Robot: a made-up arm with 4 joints. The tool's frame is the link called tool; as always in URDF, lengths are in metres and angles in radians.
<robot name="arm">
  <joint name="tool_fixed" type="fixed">
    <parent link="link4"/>
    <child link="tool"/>
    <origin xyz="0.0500 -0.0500 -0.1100" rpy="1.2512 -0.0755 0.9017"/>
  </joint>
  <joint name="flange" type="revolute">
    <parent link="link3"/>
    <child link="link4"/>
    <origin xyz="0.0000 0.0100 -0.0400"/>
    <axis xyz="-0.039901 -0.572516 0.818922"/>
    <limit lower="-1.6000" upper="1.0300"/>
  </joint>
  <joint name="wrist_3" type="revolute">
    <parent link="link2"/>
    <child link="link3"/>
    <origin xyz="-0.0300 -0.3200 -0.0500"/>
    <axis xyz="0 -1 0"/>
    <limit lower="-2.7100" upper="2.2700"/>
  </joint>
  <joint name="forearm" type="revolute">
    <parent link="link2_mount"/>
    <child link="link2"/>
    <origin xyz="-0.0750 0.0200 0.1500"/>
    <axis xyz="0 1 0"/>
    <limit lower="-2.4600" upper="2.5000"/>
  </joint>
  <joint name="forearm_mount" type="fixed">
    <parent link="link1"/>
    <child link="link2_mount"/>
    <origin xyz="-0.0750 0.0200 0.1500"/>
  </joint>
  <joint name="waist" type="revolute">
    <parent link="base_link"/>
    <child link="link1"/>
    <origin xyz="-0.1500 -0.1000 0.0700"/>
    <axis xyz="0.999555 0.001 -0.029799"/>
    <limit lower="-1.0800" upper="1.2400"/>
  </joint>
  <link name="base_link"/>
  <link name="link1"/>
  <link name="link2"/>
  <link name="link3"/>
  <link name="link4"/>
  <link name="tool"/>
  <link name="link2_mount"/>
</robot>
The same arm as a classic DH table. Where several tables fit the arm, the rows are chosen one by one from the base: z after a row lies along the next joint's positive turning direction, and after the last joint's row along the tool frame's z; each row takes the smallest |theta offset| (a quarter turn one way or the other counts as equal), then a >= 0, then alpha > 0; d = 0 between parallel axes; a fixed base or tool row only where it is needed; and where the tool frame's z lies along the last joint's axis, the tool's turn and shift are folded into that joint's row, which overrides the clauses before.
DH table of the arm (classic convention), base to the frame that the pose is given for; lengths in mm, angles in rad. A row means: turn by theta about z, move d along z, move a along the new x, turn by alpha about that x. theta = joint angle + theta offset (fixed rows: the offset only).
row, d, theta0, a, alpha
base (fixed), 65.5, -1.5698, 99.8, -1.6006
waist, -309, -1.5708, 295.4, 1.5698
forearm, 0, 0.5106, -58.3, 3.1416
wrist_3, 297.7, -0.9817, -1.9, -0.9612
flange, -171.4, 1.1432, -77.3, 0.9579
tool (fixed), 103, -0.526, 0, 0
Joint limits (rad, base to tool): -1.08..1.24 -2.46..2.5 -2.71..2.27 -1.6..1.03

